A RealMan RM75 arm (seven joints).
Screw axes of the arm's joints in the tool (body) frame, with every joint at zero. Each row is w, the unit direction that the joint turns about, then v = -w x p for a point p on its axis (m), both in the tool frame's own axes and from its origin. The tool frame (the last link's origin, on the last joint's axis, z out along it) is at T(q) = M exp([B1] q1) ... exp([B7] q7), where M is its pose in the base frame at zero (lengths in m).
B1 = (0, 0, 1, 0, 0, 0)
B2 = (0, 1, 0, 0.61, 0, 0)
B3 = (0, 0, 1, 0, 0, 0)
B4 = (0, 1, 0, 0.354, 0, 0)
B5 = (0, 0, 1, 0, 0, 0)
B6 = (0, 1, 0, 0.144, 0, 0)
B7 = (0, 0, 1, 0, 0, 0)
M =
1 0 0 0
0 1 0 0
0 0 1 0.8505
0 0 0 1
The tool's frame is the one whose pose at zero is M.
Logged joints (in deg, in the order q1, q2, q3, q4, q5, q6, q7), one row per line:
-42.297 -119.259 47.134 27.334 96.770 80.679 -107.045
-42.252 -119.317 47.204 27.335 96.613 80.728 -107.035
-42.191 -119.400 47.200 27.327 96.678 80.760 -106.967
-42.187 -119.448 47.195 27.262 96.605 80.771 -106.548
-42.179 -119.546 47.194 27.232 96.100 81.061 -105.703
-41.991 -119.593 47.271 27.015 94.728 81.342 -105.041
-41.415 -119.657 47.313 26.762 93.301 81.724 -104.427
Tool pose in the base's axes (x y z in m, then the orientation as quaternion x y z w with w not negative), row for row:
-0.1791 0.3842 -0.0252 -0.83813 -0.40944 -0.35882 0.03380
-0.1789 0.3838 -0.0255 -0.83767 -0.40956 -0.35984 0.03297
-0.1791 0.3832 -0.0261 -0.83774 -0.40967 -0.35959 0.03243
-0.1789 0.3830 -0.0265 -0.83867 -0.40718 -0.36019 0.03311
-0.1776 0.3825 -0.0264 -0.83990 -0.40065 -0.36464 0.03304
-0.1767 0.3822 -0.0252 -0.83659 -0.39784 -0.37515 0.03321
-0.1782 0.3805 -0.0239 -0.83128 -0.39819 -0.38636 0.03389
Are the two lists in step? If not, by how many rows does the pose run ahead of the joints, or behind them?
They are in step.
